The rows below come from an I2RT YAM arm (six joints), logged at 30 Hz.
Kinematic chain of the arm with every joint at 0, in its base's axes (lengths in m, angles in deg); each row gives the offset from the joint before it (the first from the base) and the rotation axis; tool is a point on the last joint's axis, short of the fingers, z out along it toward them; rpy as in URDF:
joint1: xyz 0 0 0.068 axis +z
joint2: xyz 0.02 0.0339 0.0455 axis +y
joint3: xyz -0.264 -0.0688 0 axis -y
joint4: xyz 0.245 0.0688 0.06 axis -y
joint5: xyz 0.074 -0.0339 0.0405 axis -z
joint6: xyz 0.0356 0 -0.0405 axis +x
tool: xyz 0 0 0 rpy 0 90 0
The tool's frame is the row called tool.
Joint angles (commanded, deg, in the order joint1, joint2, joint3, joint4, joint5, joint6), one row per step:
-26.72, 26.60, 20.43, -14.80, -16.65, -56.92
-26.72, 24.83, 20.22, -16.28, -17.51, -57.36
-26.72, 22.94, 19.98, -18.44, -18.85, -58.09
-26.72, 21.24, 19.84, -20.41, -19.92, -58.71
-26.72, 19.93, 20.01, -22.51, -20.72, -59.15
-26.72, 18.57, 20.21, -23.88, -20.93, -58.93
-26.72, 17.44, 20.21, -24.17, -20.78, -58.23
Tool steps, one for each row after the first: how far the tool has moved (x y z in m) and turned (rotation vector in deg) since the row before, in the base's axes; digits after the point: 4 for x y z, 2 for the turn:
-0.0039, 0.0025, -0.0004, -0.17, -0.15, 0.95
-0.0044, 0.0031, -0.0016, -0.02, 0.33, 1.50
-0.0040, 0.0027, -0.0012, -0.04, 0.25, 1.21
-0.0035, 0.0023, -0.0003, 0.14, 0.45, 0.90
-0.0033, 0.0018, 0.0011, 0.19, -0.22, 0.12
-0.0021, 0.0010, 0.0013, 0.23, -0.78, -0.38

